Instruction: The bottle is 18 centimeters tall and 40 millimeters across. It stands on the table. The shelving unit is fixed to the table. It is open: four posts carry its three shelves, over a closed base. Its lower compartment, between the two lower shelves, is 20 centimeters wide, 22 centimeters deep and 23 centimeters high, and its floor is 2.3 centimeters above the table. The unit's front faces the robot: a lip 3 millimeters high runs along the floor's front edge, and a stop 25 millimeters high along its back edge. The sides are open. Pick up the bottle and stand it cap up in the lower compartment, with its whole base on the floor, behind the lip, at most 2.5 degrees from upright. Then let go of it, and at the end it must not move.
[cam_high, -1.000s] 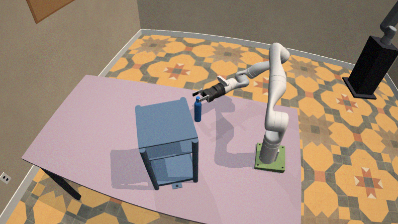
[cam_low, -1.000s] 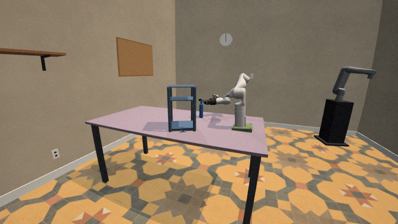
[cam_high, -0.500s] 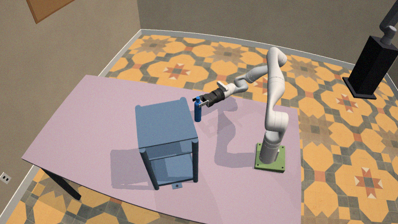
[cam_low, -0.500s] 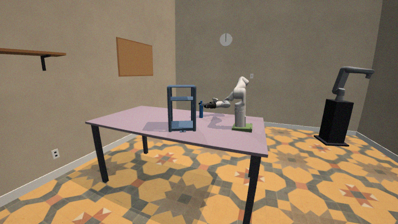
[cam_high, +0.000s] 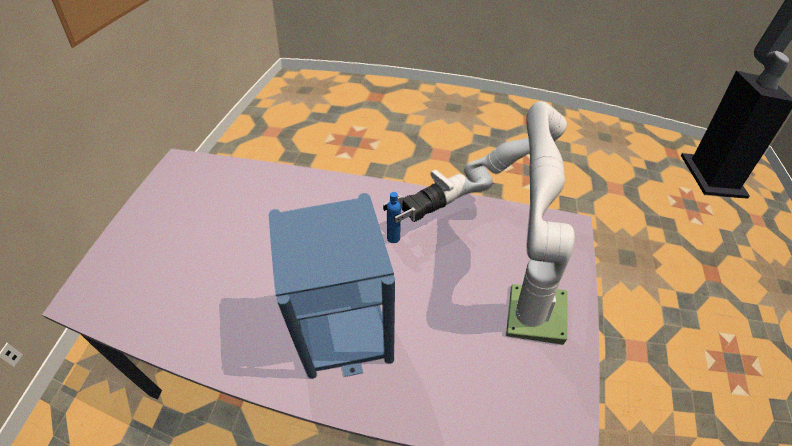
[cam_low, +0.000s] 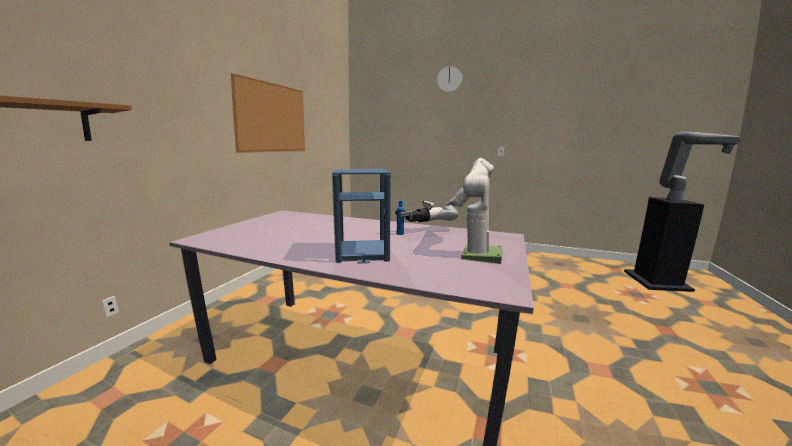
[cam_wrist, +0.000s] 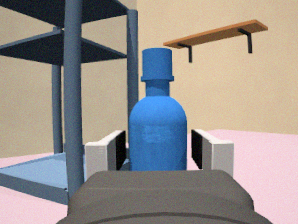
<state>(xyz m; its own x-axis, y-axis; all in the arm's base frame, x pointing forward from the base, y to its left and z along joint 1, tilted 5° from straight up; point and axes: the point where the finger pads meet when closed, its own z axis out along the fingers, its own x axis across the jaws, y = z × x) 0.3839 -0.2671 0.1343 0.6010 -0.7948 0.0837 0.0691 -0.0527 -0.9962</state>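
My gripper is now right at the blue bottle. The rest, counted from my hand: shelving unit (33 cm to the left, 12 cm ahead, 6 cm above).
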